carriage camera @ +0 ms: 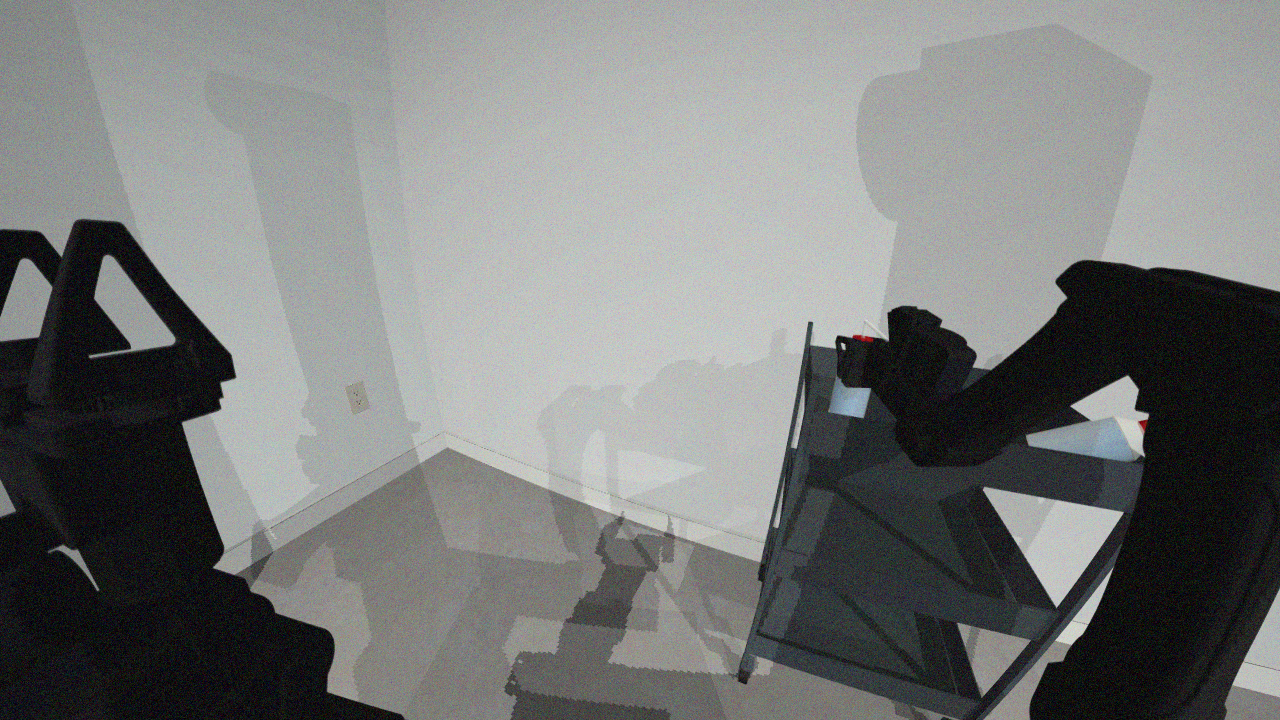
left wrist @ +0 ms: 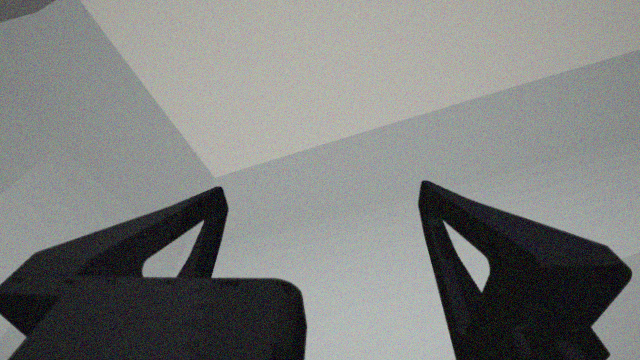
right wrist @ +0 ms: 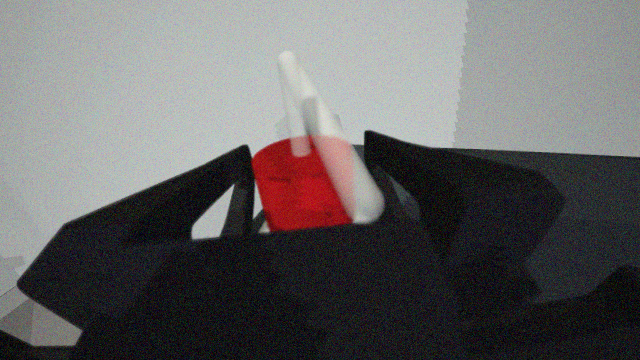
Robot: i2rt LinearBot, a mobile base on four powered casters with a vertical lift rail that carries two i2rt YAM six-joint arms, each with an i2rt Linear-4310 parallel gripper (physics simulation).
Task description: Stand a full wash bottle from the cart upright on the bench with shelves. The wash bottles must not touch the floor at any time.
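Places are measured from the left arm's base along level axes (x left, y back, z up), in millimetres.
Pixels of known places: left gripper, fingertip midpoint: [carriage camera: 55,225] [left wrist: 320,194]; right gripper, fingertip midpoint: [carriage camera: 851,339] [right wrist: 307,149].
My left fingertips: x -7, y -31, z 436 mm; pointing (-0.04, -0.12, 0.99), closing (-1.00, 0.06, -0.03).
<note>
For each thing: its top centre in the pictures, then the offset to it from my left fingertips. "*": a spot on its surface instead.
- wash bottle with a red cap, top centre: [right wrist: 292,52] dz -140, dx -614, dy -438 mm
- second wash bottle, top centre: [carriage camera: 1131,405] dz -184, dx -881, dy -240 mm
- room corner, surface spot: [carriage camera: 443,439] * dz -927, dx +751, dy -1177 mm
- wall socket, top centre: [carriage camera: 353,383] dz -520, dx +868, dy -889 mm
A wash bottle with a red cap [right wrist: 299,188] and a white spout stands upright on the top shelf of the dark cart [carriage camera: 895,537]. In the carriage view its pale body [carriage camera: 847,396] shows at the cart's far left corner. My right gripper [right wrist: 307,149] is shut on this bottle, with a finger on each side at cap height; it also shows in the carriage view [carriage camera: 855,357]. A second wash bottle [carriage camera: 1087,439] lies on its side at the right of the cart top. My left gripper [left wrist: 320,194] is open and empty, raised at the far left [carriage camera: 57,235]. The bench with shelves is out of view.
The cart stands against the white wall, near a room corner [carriage camera: 443,439]. A wall socket [carriage camera: 357,396] sits low on the left wall. My right arm [carriage camera: 1119,376] reaches over the cart top and hides part of it.
</note>
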